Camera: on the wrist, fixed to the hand. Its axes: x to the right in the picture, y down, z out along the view.
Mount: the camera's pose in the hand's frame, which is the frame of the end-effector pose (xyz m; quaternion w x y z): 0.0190 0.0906 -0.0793 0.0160 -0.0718 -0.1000 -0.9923
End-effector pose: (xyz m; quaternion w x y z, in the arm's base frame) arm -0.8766 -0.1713 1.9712 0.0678 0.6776 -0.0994 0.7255
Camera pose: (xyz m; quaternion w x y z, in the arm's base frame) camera -0.9760 -0.2412 1.9805 0.7597 0.1772 0.6119 -0.1306
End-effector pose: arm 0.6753 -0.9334 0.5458 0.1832 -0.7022 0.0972 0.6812
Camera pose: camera 0.7144 -1.0450 0.5160 0.6381 -0.0527 -0.7624 -0.0937
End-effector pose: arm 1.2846 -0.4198 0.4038 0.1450 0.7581 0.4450 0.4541
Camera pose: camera 1.2726 -0.4700 0.5142 0.5518 -0.3944 0.7123 -0.1805
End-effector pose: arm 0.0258 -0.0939 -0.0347 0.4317 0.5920 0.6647 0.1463
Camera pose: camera 0.0278 -0.0282 0.0680 0.2610 -0.6664 0.5444 -0.4375
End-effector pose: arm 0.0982 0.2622 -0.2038 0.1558 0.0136 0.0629 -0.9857
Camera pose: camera 0.1087 0.1811 -0.2942 0.9683 0.1719 -0.0697 0.1672
